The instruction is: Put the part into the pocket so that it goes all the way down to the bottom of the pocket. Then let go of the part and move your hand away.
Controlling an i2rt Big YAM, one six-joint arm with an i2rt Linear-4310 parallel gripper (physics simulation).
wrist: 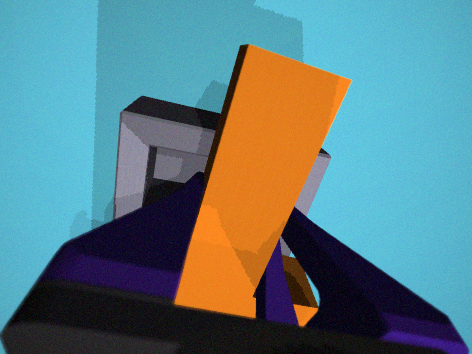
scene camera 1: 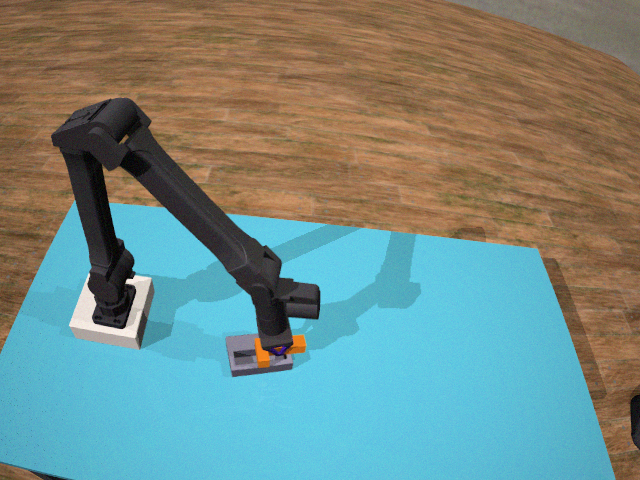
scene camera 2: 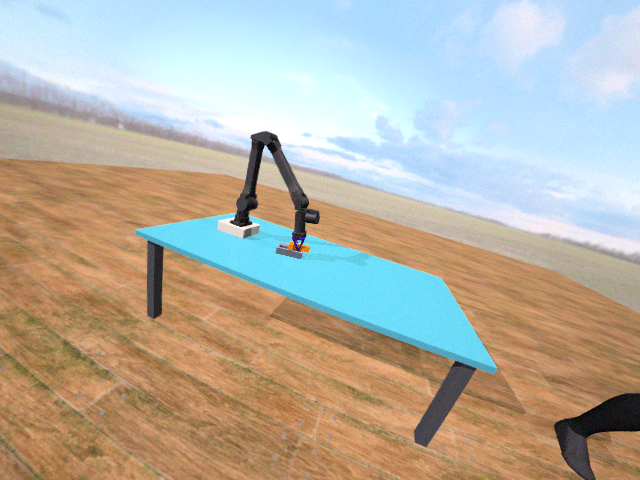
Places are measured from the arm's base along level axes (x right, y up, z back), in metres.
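Pixels of known places: gripper, fingertip midpoint: (wrist: 233, 192) (scene camera 1: 278, 349) (scene camera 2: 298, 249); arm's base, link origin: (scene camera 1: 115, 306) (scene camera 2: 241, 223).
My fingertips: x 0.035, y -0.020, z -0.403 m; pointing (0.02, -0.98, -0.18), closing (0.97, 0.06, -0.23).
Observation:
For each thing: its top centre in the pictures, then the offset to it from my fingertips. Level surfaces: height alone.
- orange part, top centre: (wrist: 282, 239) (scene camera 1: 281, 347) (scene camera 2: 299, 245) dx +0.013, dy +0.032, dz -0.006 m
- grey block with the pocket, top centre: (wrist: 201, 264) (scene camera 1: 258, 349) (scene camera 2: 290, 247) dx +0.007, dy +0.000, dz +0.044 m
- blue table, surface height: dy -0.037 m
The orange part (scene camera 1: 263, 356) (scene camera 2: 306, 248) (wrist: 255, 165) has a long bar and a second arm sticking out to the right in the scene camera 1 view. The grey block with the pocket (scene camera 1: 242, 370) (scene camera 2: 289, 253) (wrist: 131, 165) lies on the table. My gripper (scene camera 1: 279, 350) (scene camera 2: 298, 246) is over the block and shut on the orange part. The part is above the block's top, across the opening, and its right arm reaches past the block's edge. Part of the pocket shows open at the left. The fingers and the part hide the rest of the pocket; whether the part touches the rim cannot be told.
The blue table (scene camera 1: 413, 387) (scene camera 2: 361, 299) bears the block and the white base (scene camera 1: 105, 335) (scene camera 2: 230, 227) of the arm, which stands to the left of the block. A person's leg (scene camera 2: 573, 444) shows at the lower right, on the floor beyond the table.

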